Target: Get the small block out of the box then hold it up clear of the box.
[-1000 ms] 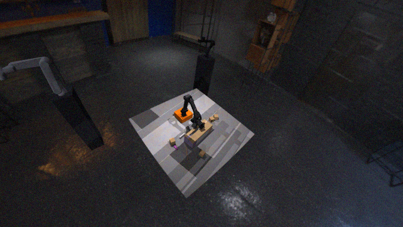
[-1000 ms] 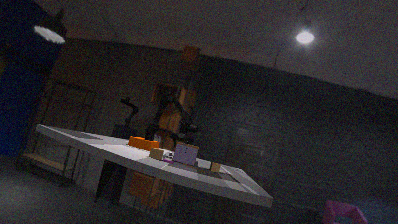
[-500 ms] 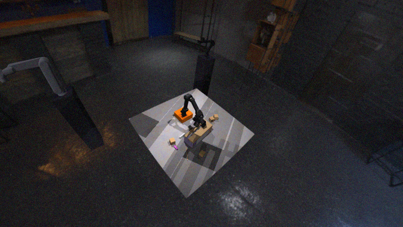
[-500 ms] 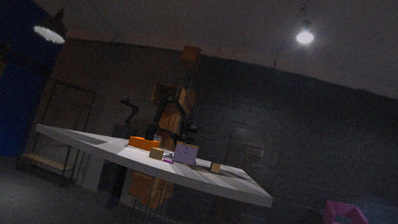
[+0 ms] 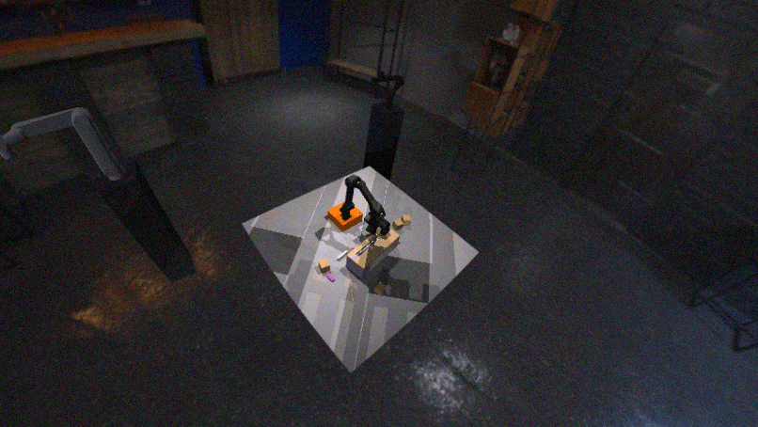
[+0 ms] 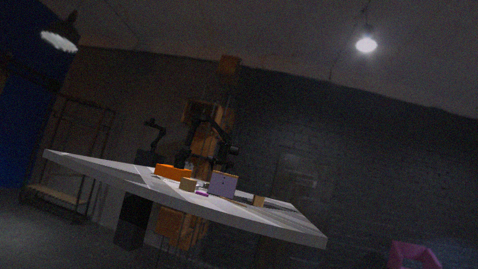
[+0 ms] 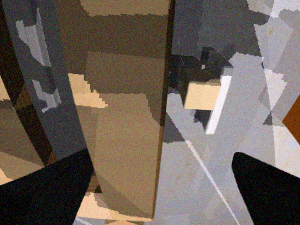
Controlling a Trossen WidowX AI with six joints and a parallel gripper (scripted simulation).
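Right now the tan block is 4 cm behind my gripper tip and 10 cm below it. Also, from my gripper tip: thin stick: 24 cm ahead, 37 cm to the right, 11 cm below; then box: 6 cm ahead, 11 cm to the right, 6 cm below.
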